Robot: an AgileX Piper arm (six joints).
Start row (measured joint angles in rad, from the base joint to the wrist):
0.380 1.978 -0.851 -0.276 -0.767 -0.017
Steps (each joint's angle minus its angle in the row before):
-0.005 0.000 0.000 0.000 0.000 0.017
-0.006 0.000 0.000 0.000 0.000 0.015
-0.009 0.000 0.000 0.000 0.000 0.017
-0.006 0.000 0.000 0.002 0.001 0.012
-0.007 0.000 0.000 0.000 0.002 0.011
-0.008 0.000 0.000 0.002 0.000 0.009
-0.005 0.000 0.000 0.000 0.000 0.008
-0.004 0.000 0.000 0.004 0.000 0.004
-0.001 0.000 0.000 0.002 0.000 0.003
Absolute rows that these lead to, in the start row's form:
0.375 1.978 -0.851 -0.276 -0.767 0.000
0.369 1.978 -0.851 -0.276 -0.767 0.015
0.360 1.978 -0.851 -0.276 -0.767 0.032
0.354 1.978 -0.851 -0.274 -0.766 0.044
0.347 1.978 -0.851 -0.274 -0.764 0.055
0.339 1.978 -0.851 -0.272 -0.764 0.064
0.334 1.978 -0.851 -0.272 -0.764 0.072
0.330 1.978 -0.851 -0.268 -0.764 0.076
0.329 1.978 -0.851 -0.266 -0.764 0.079

